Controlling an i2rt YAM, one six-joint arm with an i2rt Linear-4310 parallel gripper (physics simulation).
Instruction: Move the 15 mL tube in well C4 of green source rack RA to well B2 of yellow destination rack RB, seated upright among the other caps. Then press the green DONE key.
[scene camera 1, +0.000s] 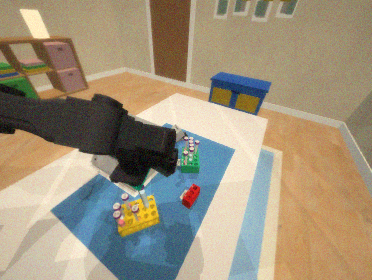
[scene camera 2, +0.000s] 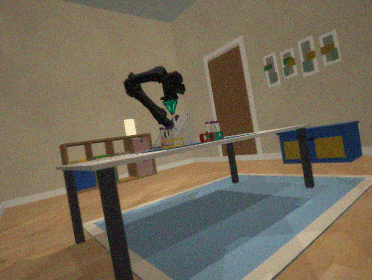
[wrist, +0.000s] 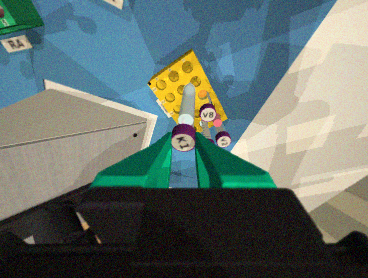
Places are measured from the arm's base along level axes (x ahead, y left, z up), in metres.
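Where they show: gripper, fingertip midpoint: (scene camera 1: 139, 186) (scene camera 2: 172, 113) (wrist: 183, 138); arm's base at its link origin: (scene camera 2: 171, 126) (wrist: 51, 210).
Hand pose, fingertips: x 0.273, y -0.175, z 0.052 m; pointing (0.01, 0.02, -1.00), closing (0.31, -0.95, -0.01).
Each offset is from my fingertips to the centre of the thing. "spot": to the spot under its first point. Level surfaces: height alone.
My gripper (scene camera 2: 171, 112) (wrist: 183, 138) is shut on a clear tube with a purple cap marked K1 {dz -0.053, dx +0.008, dy -0.001 m} (wrist: 188, 105). The tube hangs below the green fingertips, above the yellow rack RB {dz -0.172, dx -0.023, dy -0.017 m} (scene camera 1: 139, 224) (scene camera 2: 173, 143) (wrist: 179, 64). In scene camera 1 the tube (scene camera 1: 144, 198) shows against the rack's back part, and the arm hides most of the fingers. Several purple-capped tubes, one marked V8 {spot: dz -0.072, dx -0.001, dy -0.033 m} (wrist: 208, 113), stand toward one end of the yellow rack. The green rack RA {dz -0.172, dx +0.014, dy +0.314 m} (scene camera 1: 190, 169) (scene camera 2: 218, 135) (wrist: 24, 16) holds several capped tubes. I cannot make out the DONE key.
A small red rack {dz -0.172, dx +0.108, dy +0.141 m} (scene camera 1: 191, 196) (scene camera 2: 204, 137) stands between the yellow and green racks. A grey slanted panel (scene camera 2: 186, 129) (wrist: 75, 165) on a pale base rises beside the yellow rack, close to the arm. All stand on a blue mat {dz -0.197 m} (scene camera 1: 174, 240) (wrist: 120, 55).
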